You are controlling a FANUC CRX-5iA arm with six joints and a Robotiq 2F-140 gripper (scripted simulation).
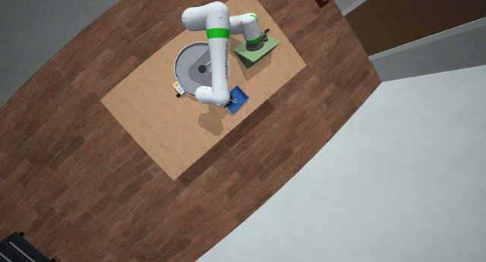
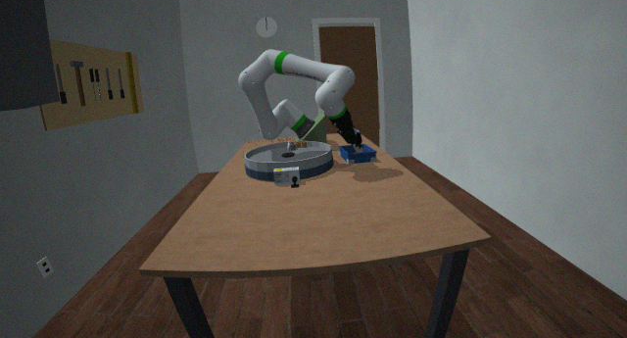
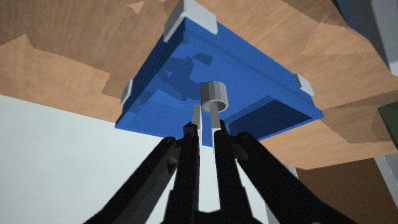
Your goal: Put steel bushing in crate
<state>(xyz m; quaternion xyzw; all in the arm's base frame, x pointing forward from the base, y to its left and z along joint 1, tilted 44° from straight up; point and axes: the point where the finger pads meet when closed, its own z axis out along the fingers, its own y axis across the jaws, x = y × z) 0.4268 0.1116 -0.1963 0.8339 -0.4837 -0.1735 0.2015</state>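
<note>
My gripper is now 30 mm above the blue crate and 20 mm past it. Also, from my hand: round grey turning table (350 mm to the right, 10 mm below, 10 mm ahead).
</note>
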